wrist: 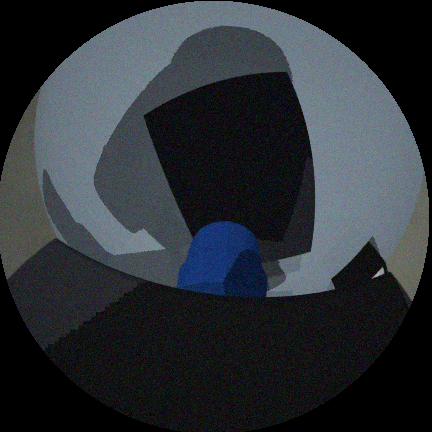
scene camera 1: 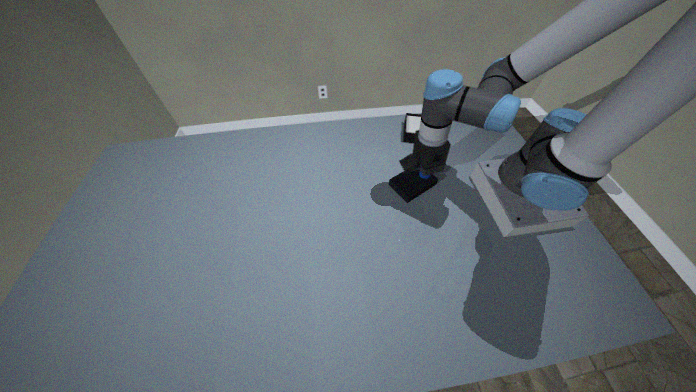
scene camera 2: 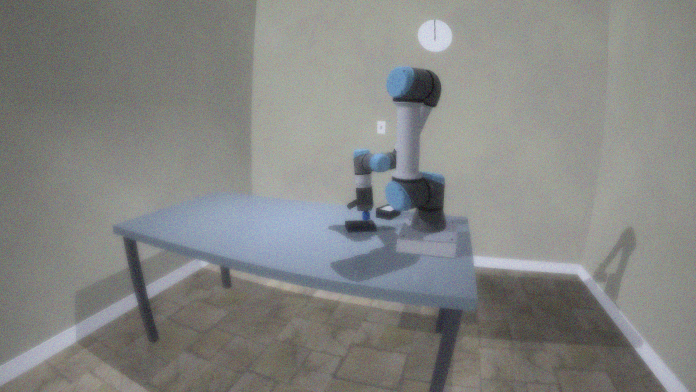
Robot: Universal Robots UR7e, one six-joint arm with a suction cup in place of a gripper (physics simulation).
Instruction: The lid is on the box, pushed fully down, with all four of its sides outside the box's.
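Pixels of known places: end effector, tool point: [wrist: 224, 252] [scene camera 2: 366, 218]; arm's base, origin of the base link: [scene camera 2: 428, 226].
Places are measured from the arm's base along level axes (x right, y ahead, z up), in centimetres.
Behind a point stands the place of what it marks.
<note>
The black lid [scene camera 1: 409, 187] {x 4.6, y 34.5, z -4.4 cm} [scene camera 2: 360, 226] {x 3.8, y 31.0, z -4.6 cm} [wrist: 235, 155] {x 6.7, y 33.7, z -4.4 cm} lies flat on the table, its closed face up. The black box [scene camera 1: 410, 137] {x 27.8, y 27.1, z -4.4 cm} [scene camera 2: 387, 213] {x 26.4, y 22.8, z -3.8 cm} [wrist: 360, 268] {x 27.5, y 26.0, z -4.7 cm} stands apart from it, near the wall side of the table, open upward with a white inside; in the wrist view part of it is hidden behind the dark tool body. My gripper's blue suction cup [scene camera 1: 424, 175] {x 7.1, y 29.2, z -1.8 cm} [scene camera 2: 366, 216] [wrist: 224, 250] points down at the lid's top near the edge on the robot-base side. It is open, with suction off. Whether the cup touches the lid is not clear.
The blue-grey table [scene camera 1: 225, 260] {x -10.9, y 90.1, z -7.1 cm} [scene camera 2: 225, 235] {x -25.8, y 85.0, z -7.1 cm} carries the arm's pale base block [scene camera 1: 540, 227] {x -15.2, y 1.4, z -3.9 cm} [scene camera 2: 426, 246] {x -15.2, y -0.5, z -3.5 cm}, to the right of the lid in both scene views. Walls stand behind and beside the table. The arm's shadow falls around the lid.
</note>
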